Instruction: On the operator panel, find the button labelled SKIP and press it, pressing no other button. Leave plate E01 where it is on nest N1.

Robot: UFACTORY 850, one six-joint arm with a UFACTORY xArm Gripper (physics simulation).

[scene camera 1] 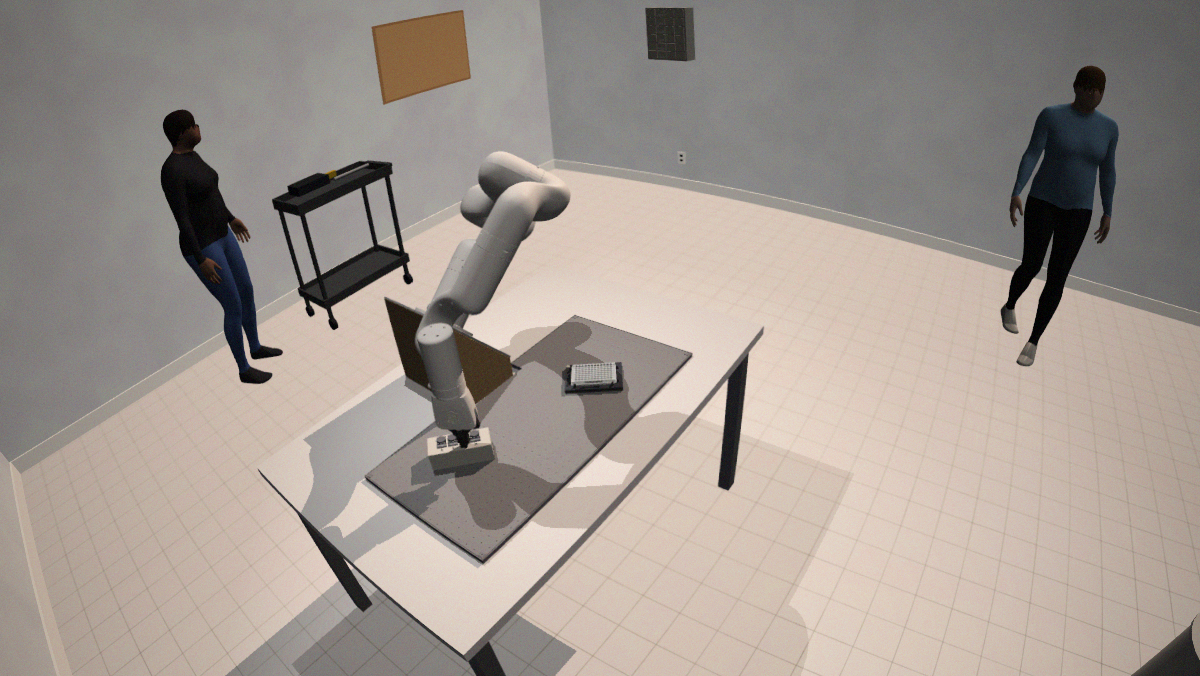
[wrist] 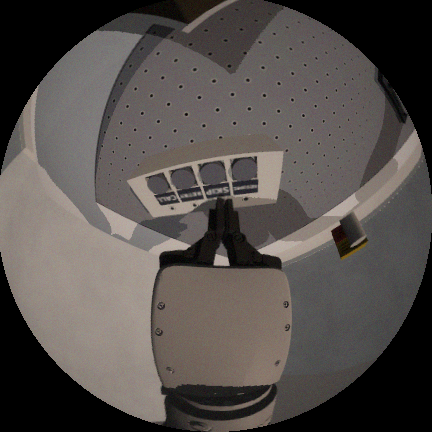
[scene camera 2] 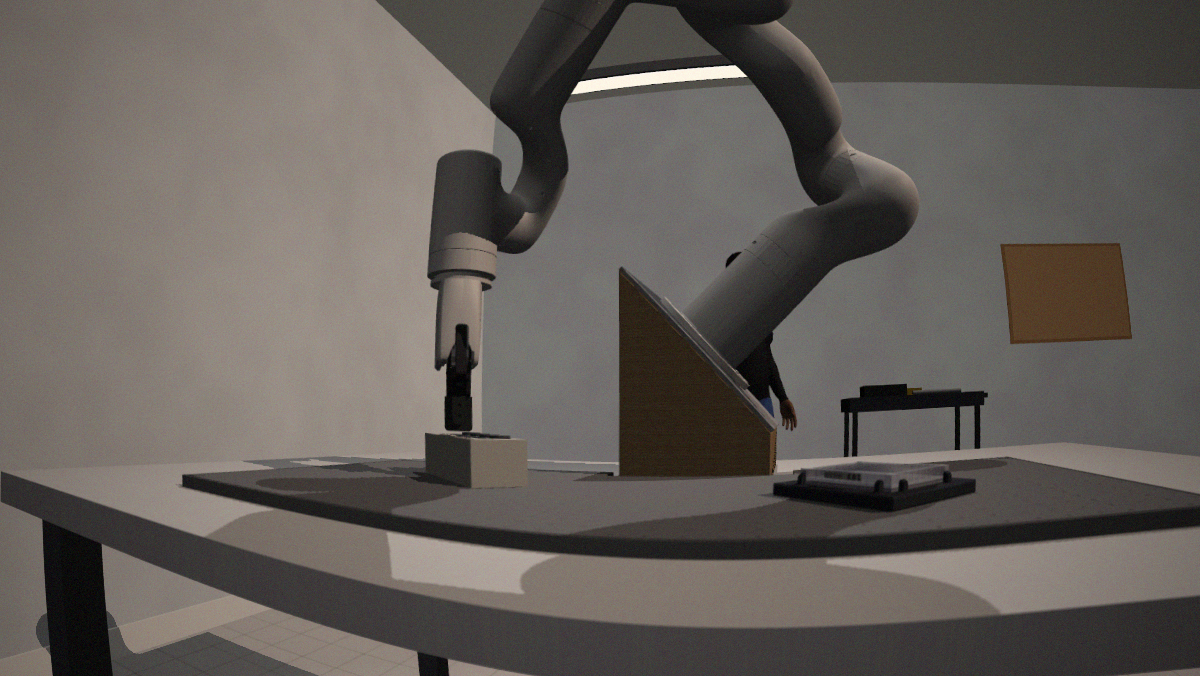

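The cream operator panel (scene camera 1: 460, 456) (scene camera 2: 498, 462) (wrist: 270, 175) sits on the grey perforated board. In the wrist view its round grey buttons are in a row: CALL (wrist: 158, 183), RETRY (wrist: 183, 177), SKIP (wrist: 212, 171) and RESUME (wrist: 244, 168). My gripper (scene camera 1: 463, 441) (scene camera 2: 457, 426) (wrist: 222, 206) is shut and empty, pointing down with its tips close above the panel. In the wrist view the tips overlap the lower edge of the SKIP label; whether they touch the panel is not clear. Plate E01 (scene camera 1: 593, 372) (scene camera 2: 873, 475) rests on the dark nest N1 (scene camera 2: 891, 501).
A wooden wedge stand (scene camera 1: 411, 352) (scene camera 2: 688, 419) under the arm's base stands behind the board (scene camera 1: 537, 449) on the white table (scene camera 1: 470, 617). A black cart (scene camera 1: 295, 201) and a person in black (scene camera 1: 193, 193) are at the left. A person in blue (scene camera 1: 1072, 155) is at the right.
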